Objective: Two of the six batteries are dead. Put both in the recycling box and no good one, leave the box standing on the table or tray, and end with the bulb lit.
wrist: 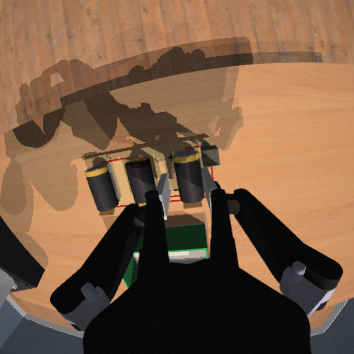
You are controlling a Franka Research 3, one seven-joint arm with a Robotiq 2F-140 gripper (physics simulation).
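Three dark batteries lie side by side in a pale holder (121, 181). The left battery (102, 189) and the right battery (189, 179) show gold bands at their far ends; the middle battery (140, 179) has a dark far end, and its near end is partly hidden by a finger. My gripper (185, 179) is partly open and empty, its fingertips on either side of the right battery's near part; contact cannot be told. The green recycling box (186, 237) is below the holder in view, largely hidden by my gripper. The bulb does not show clearly.
A small grey block (210, 156) is at the holder's far right corner. Red wire lines run along the holder. The wooden table (295, 130) extends around it, with dark shadows across the left and far side. A black and grey object (17, 257) is at the left edge.
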